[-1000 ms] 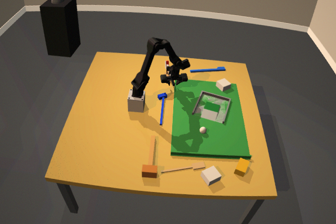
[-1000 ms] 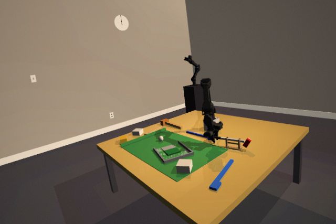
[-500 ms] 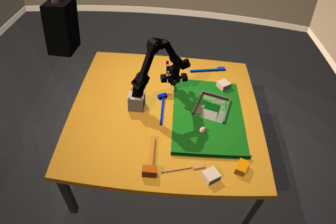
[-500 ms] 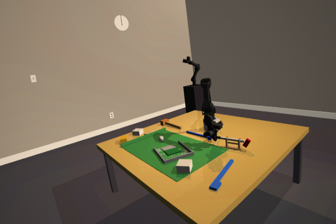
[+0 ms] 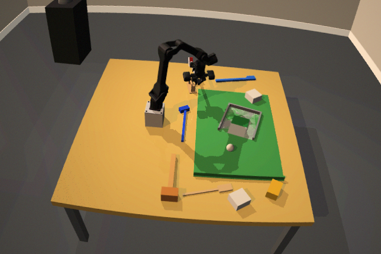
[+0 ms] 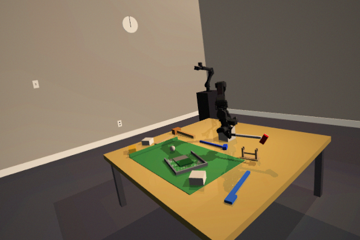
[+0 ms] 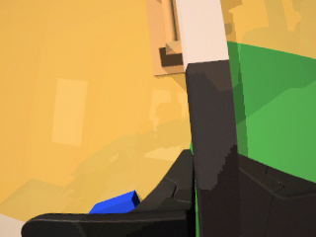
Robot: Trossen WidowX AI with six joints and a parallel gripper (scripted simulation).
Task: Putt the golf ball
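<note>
Right now my gripper tip is 11 cm to the right of the red putter, 4 cm past it and 3 cm below it. Round my gripper tip: rack 12 cm to the left, 9 cm below, 5 cm behind; blue putter 23 cm to the right, 11 cm below, 4 cm behind; green mat 27 cm ahead, 23 cm to the right, 12 cm below.
</note>
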